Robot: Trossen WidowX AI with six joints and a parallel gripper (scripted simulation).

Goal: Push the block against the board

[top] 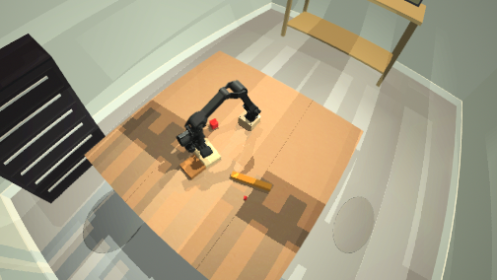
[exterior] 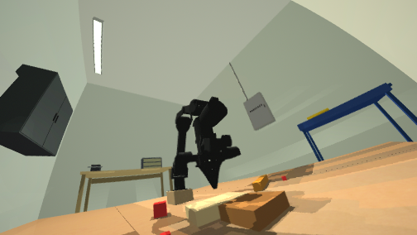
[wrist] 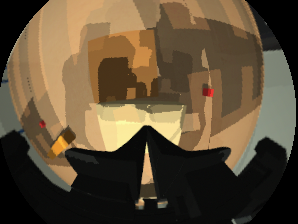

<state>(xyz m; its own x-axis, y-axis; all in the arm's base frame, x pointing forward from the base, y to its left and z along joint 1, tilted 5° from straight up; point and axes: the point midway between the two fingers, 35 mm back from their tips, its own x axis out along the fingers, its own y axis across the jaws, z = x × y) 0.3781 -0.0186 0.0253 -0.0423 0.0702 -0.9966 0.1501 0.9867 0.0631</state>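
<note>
Now: gripper tip 3 cm past the cream flat piece, 1 cm to the right of it and 5 cm above it. Round my gripper tip: small red cube (19 cm behind, 11 cm to the right, 4 cm below); then long thin orange board (9 cm behind, 31 cm to the left, 5 cm below); then orange square block (8 cm ahead, 3 cm to the left, 5 cm below).
</note>
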